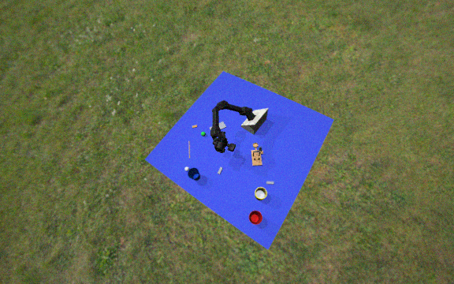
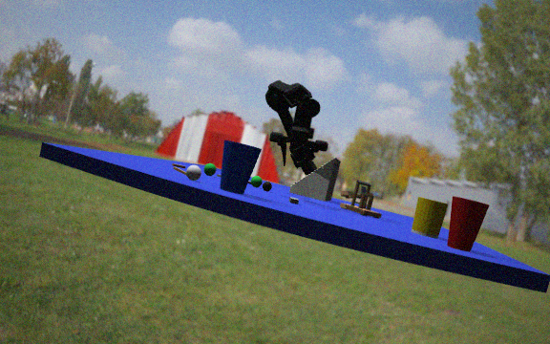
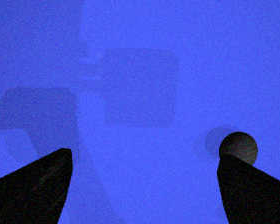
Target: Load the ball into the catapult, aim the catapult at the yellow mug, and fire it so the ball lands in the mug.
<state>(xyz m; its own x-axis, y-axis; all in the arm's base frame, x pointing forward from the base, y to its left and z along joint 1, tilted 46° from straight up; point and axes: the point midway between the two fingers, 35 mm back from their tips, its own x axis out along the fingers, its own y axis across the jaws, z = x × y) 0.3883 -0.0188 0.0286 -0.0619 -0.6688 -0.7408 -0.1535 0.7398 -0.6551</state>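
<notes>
The dark round ball is 20 mm behind my gripper tip, 80 mm to the right of it and 80 mm below it. From my gripper tip the other things lie so: grey plate 180 mm behind, 220 mm to the right, 90 mm below; then thin stick 150 mm ahead, 310 mm to the right, 90 mm below; then blue mug 320 mm ahead, 90 mm to the right, 70 mm below.
</notes>
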